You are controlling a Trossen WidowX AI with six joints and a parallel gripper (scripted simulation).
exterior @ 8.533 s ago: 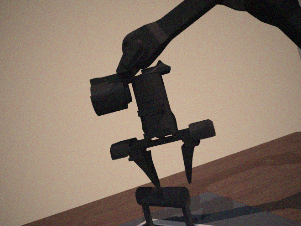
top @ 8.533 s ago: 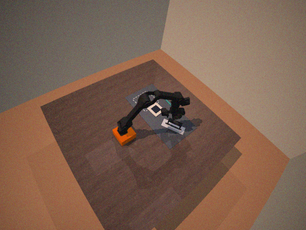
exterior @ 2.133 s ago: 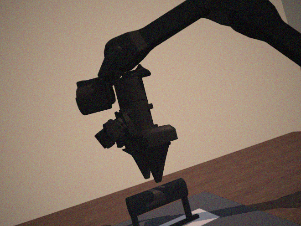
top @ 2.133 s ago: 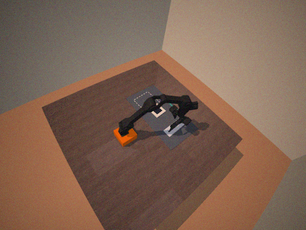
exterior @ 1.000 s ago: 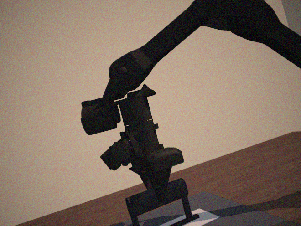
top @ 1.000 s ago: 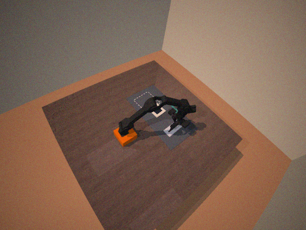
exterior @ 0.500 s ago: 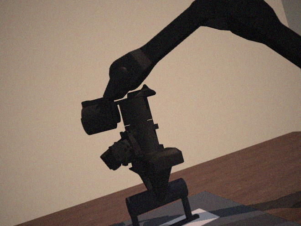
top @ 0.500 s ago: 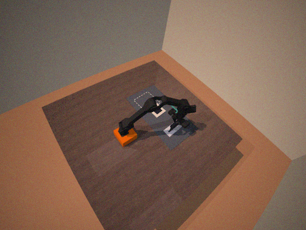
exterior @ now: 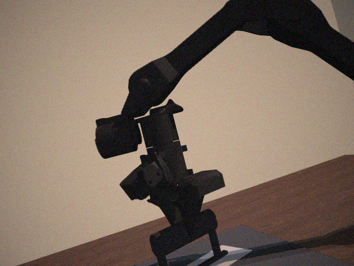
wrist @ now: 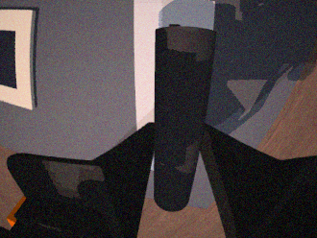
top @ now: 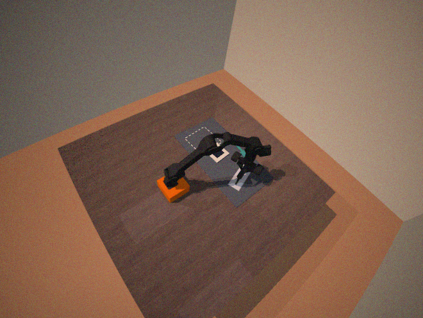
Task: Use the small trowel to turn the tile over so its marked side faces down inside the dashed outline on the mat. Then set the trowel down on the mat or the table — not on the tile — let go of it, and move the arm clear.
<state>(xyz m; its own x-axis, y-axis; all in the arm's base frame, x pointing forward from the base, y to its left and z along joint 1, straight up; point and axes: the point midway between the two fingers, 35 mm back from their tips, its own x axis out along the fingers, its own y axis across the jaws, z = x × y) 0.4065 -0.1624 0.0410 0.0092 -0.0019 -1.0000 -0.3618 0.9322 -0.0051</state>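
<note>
My gripper tip is now 30 mm above the trowel, 20 mm short of it and 10 mm to the right of it. Also, from my gripper tip: slim teal tool (170 mm to the left, 130 mm ahead, 60 mm below); grey mat (180 mm to the left, 80 mm below, 10 mm behind); cream tile (220 mm to the left, 60 mm below, 20 mm behind).
</note>
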